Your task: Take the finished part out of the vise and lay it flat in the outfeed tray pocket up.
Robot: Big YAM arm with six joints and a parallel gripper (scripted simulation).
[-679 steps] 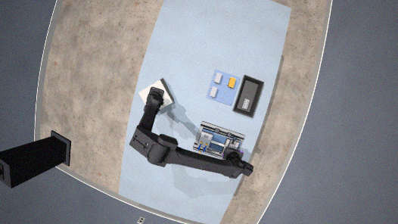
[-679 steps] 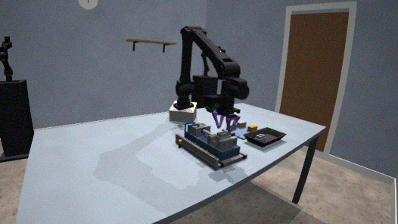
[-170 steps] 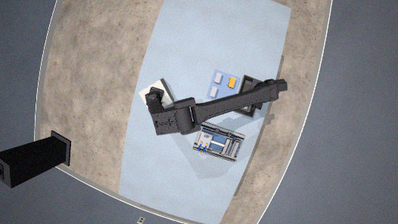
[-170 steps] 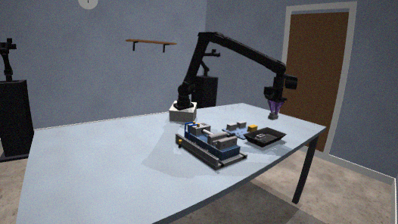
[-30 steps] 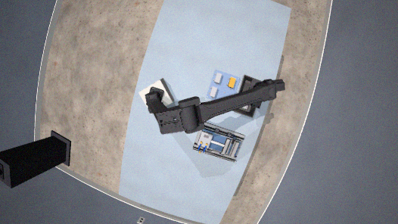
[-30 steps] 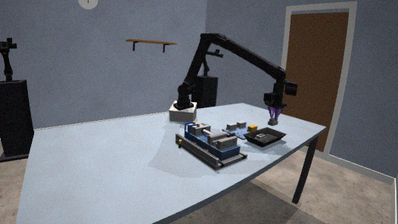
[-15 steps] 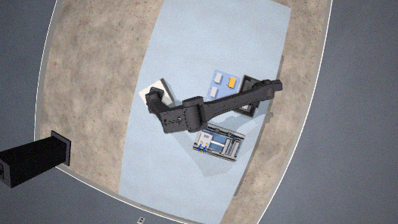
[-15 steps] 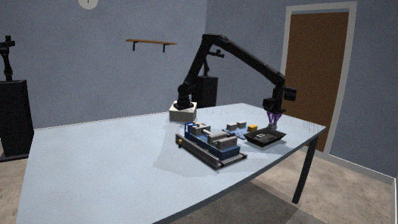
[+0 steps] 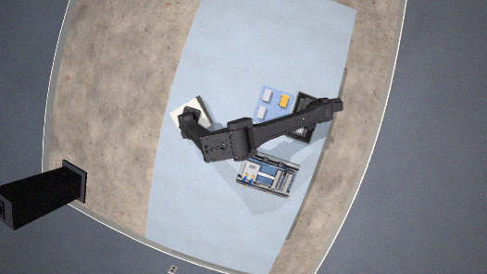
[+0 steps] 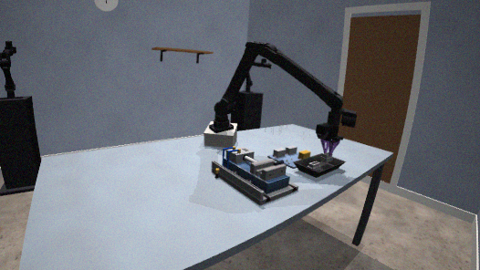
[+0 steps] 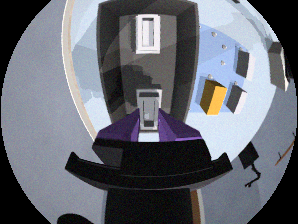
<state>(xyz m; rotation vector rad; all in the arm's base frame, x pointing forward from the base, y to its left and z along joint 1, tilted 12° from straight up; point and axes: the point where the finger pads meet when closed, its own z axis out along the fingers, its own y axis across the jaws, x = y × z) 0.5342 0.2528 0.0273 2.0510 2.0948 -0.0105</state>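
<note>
The orange block lies 130 mm behind my hand, 50 mm below it and 10 mm to the right of it. Also, from my hand: blue plate (160 mm behind, 70 mm below, 60 mm to the right).
</note>
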